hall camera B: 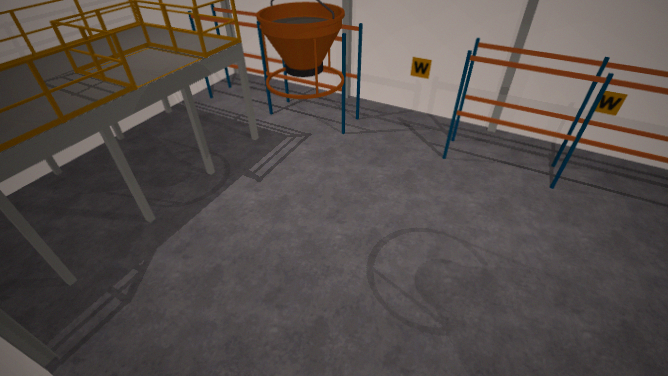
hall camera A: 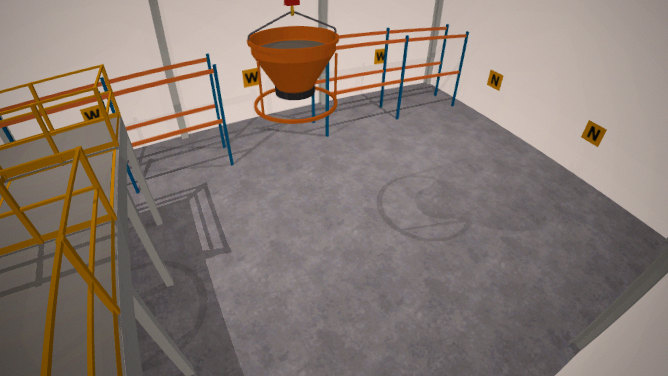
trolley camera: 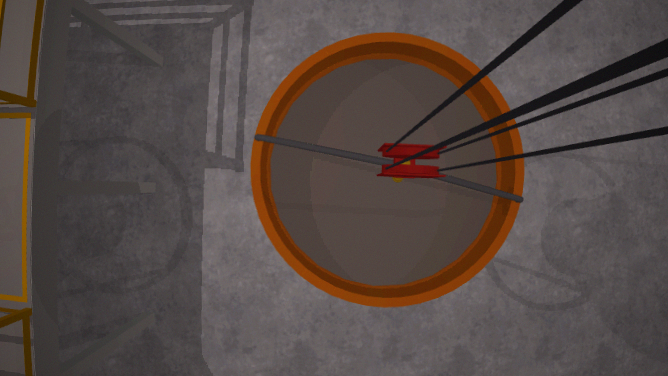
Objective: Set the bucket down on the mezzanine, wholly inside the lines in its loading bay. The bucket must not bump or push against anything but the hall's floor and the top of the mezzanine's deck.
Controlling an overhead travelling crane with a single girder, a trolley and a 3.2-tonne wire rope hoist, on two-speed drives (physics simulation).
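The orange bucket (hall camera A: 295,65) (hall camera B: 302,45) (trolley camera: 385,235) hangs upright in the air, with grey material inside. My hook (hall camera A: 292,10) under the red block (trolley camera: 410,161) holds its bail; it lies above the top edge of the hall camera B view. The mezzanine (hall camera B: 165,82) stands left of the bucket in all views. In the trolley view a gap shows between the bucket and the deck edge. The loading bay's yellow line (trolley camera: 26,210) shows at the left; part of the bay is cut off. The bucket's exact height against the deck is hard to tell.
Yellow railings (hall camera A: 54,300) (hall camera B: 124,60) (trolley camera: 36,60) edge the mezzanine, on both sides of the bay in the trolley view. Blue and orange racks (hall camera A: 402,77) (hall camera B: 456,105) stand along the W wall, behind the bucket in both hall views. Grey legs (hall camera B: 197,130) carry the deck.
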